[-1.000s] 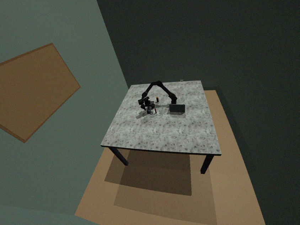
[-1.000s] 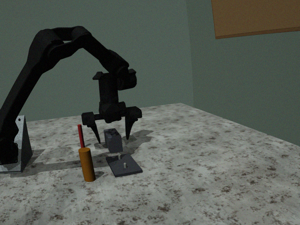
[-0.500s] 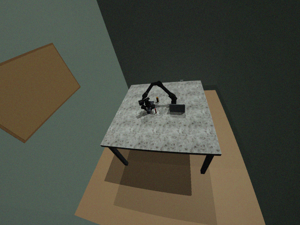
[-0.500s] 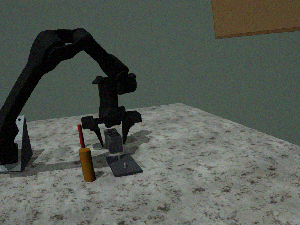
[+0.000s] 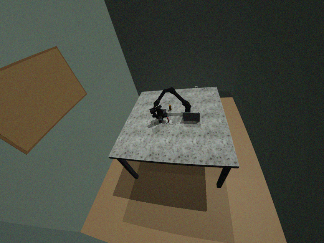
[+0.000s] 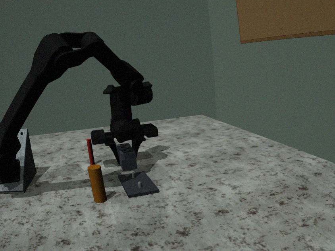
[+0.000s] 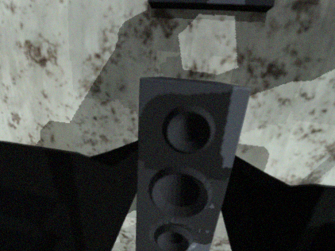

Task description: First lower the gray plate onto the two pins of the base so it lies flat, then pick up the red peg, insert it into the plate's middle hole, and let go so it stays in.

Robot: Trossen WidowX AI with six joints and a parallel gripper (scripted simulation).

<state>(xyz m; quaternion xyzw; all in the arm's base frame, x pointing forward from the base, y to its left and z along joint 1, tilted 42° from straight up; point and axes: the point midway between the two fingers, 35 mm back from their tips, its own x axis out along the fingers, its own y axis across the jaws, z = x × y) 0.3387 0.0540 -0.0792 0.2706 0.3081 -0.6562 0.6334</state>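
Now: the red peg 10 cm behind my gripper tip, 3 cm to the left of it and 3 cm above it. From my gripper tip the other things lie so: orange cylinder: 9 cm behind, 20 cm to the right, 3 cm above; then gray plate: 3 cm above.
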